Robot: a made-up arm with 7 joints.
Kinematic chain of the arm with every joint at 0, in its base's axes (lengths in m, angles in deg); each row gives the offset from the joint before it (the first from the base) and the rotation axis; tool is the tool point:
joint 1: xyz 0 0 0 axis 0 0.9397 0.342
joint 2: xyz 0 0 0 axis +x
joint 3: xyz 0 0 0 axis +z
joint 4: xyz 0.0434 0 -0.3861 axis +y
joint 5: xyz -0.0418 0 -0.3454 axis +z
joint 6: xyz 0 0 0 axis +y
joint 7: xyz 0 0 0 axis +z
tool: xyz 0 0 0
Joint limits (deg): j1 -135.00..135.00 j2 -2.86..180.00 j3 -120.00..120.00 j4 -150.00..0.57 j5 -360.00..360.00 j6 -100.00..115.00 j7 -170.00..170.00
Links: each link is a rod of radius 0.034 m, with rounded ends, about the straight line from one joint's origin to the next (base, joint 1, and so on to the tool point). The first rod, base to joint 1, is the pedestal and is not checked.
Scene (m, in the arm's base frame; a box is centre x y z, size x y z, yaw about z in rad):
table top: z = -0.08
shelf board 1: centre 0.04 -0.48 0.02 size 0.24 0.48 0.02 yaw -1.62
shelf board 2: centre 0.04 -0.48 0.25 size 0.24 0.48 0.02 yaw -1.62
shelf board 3: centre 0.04 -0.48 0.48 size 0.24 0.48 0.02 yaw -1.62
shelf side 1: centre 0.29 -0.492 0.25 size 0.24 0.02 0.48 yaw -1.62
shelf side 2: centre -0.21 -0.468 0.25 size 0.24 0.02 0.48 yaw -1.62
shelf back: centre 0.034 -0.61 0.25 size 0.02 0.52 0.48 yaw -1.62
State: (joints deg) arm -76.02 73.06 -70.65 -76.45 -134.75 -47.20 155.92
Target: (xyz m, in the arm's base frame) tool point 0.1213 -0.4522 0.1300
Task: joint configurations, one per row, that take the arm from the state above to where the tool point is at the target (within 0.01 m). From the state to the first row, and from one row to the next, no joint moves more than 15 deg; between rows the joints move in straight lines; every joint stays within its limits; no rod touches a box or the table.
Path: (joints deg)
1: -81.91 65.59 -67.33 -90.22 -134.75 -47.20 155.92
2: -87.80 58.12 -64.00 -103.98 -134.75 -47.20 155.92
3: -93.69 50.64 -60.68 -117.75 -134.75 -47.20 155.92
4: -99.58 43.17 -57.35 -131.52 -134.75 -47.20 155.92
5: -105.47 35.70 -54.03 -145.28 -134.75 -47.20 155.92
6: -109.71 27.04 -56.24 -133.84 -134.75 -47.20 155.92
7: -113.96 18.39 -58.45 -122.39 -134.75 -47.20 155.92
8: -118.20 9.74 -60.66 -110.95 -134.75 -47.20 155.92

